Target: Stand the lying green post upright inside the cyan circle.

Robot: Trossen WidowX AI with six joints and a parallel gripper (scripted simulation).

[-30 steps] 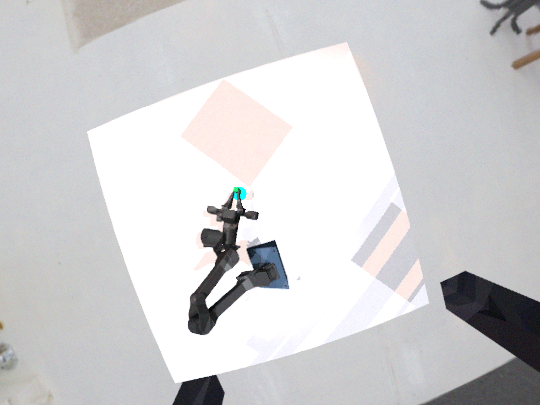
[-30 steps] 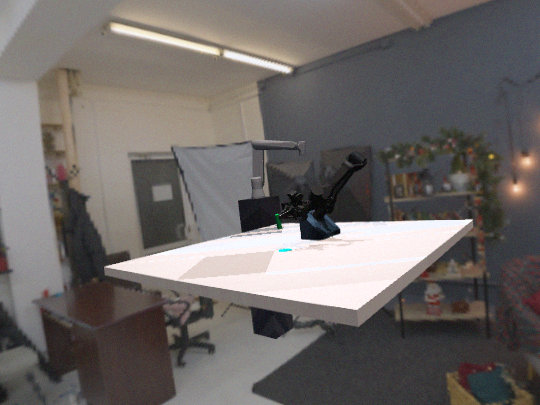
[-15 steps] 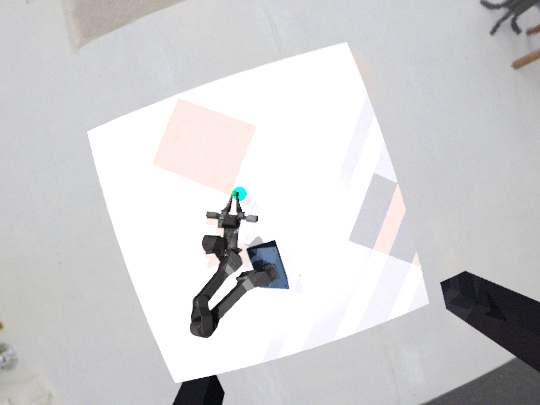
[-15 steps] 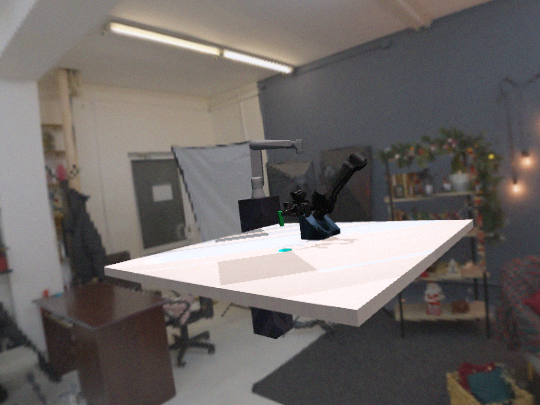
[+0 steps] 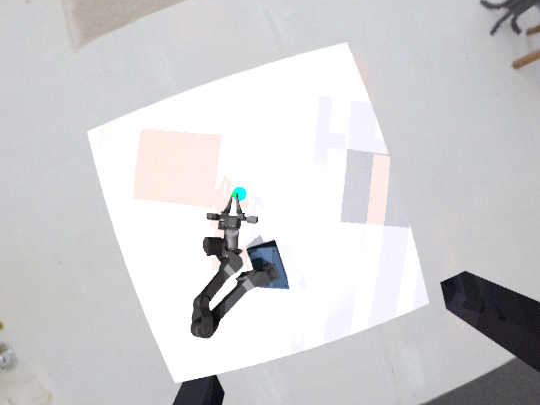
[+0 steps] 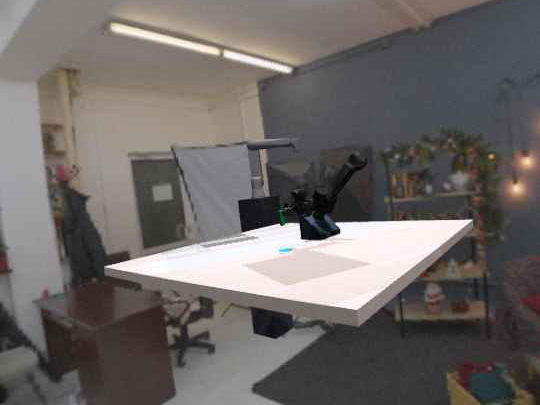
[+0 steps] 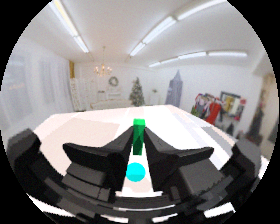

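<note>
Right now the cyan circle is 16 cm below my gripper tip. Round my gripper tip: green post (2 cm below).
</note>
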